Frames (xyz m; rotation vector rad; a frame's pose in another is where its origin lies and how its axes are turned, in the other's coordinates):
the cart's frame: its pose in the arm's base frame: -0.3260 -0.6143 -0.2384 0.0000 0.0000 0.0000
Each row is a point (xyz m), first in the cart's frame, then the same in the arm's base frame.
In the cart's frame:
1: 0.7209 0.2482 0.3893
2: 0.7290 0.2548 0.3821
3: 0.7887 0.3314 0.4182
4: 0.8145 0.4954 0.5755
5: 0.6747 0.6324 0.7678
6: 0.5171 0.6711 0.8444
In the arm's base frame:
1: 0.3949 -0.3661 0.1509
2: 0.4030 -0.3595 0.1437
3: 0.4627 -0.2829 0.1798
4: 0.4885 -0.1189 0.3371
5: 0.3487 0.0181 0.5294
6: 0.1911 0.0568 0.6060

